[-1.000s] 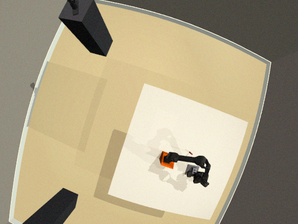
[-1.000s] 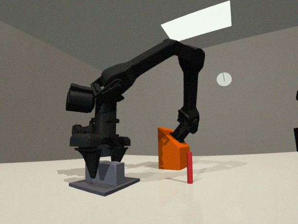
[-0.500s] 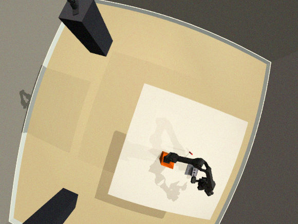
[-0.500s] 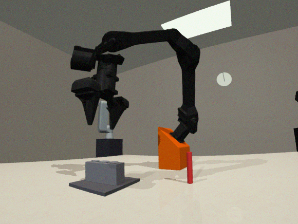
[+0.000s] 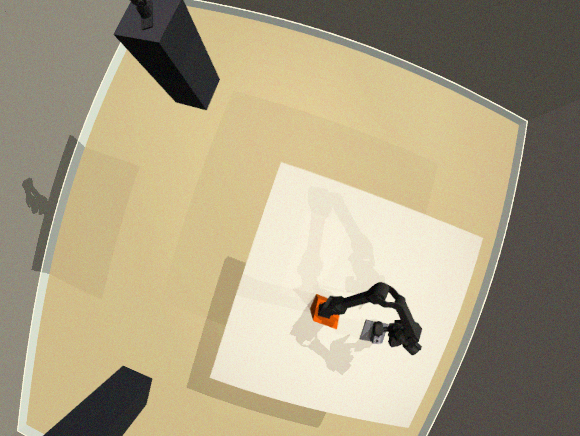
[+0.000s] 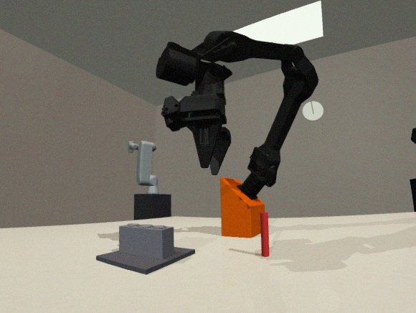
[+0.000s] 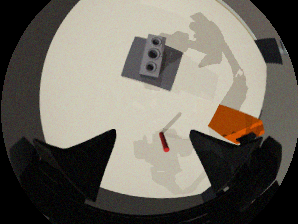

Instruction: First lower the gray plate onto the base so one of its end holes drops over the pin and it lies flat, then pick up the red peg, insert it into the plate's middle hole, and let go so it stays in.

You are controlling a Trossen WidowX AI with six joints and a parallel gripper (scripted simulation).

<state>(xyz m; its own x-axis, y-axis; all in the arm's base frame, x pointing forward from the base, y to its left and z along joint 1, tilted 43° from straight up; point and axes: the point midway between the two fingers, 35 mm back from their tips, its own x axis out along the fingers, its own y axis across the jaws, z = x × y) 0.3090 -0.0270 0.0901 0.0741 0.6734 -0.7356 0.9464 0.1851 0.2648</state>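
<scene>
Now: gripper tip 70 mm past the red peg, 70 mm to the right of it and 110 mm above it. Round my gripper tip: plate: 40 mm ahead, 120 mm to the right, 110 mm below; base: 30 mm ahead, 100 mm to the right, 150 mm below.
</scene>
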